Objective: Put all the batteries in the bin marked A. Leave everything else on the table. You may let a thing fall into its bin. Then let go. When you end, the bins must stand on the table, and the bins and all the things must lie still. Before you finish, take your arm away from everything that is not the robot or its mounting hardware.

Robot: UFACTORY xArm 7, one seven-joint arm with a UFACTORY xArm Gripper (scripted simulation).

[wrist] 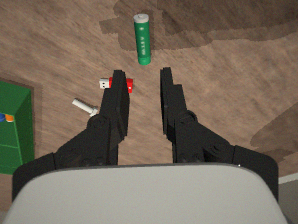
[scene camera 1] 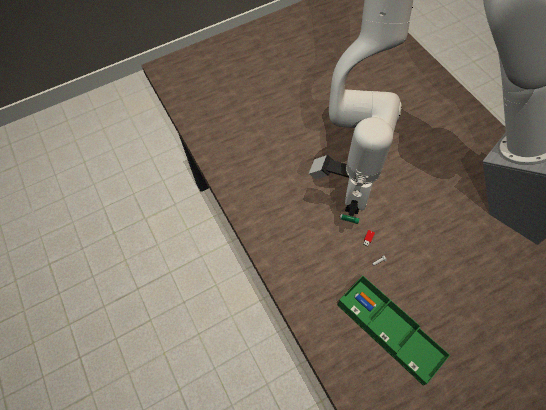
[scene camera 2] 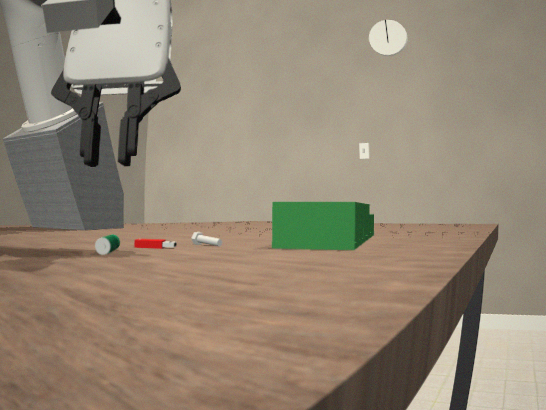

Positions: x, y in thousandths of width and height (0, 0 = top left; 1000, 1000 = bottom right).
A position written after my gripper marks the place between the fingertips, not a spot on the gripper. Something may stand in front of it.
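Scene camera 1 shows me my gripper (scene camera 1: 646, 504) along with a green three-compartment bin (scene camera 1: 726, 811). In scene camera 2 I see the bin (scene camera 2: 541, 550), and my gripper (scene camera 2: 197, 404) is there as well. The wrist view gives me my gripper (wrist: 482, 373).
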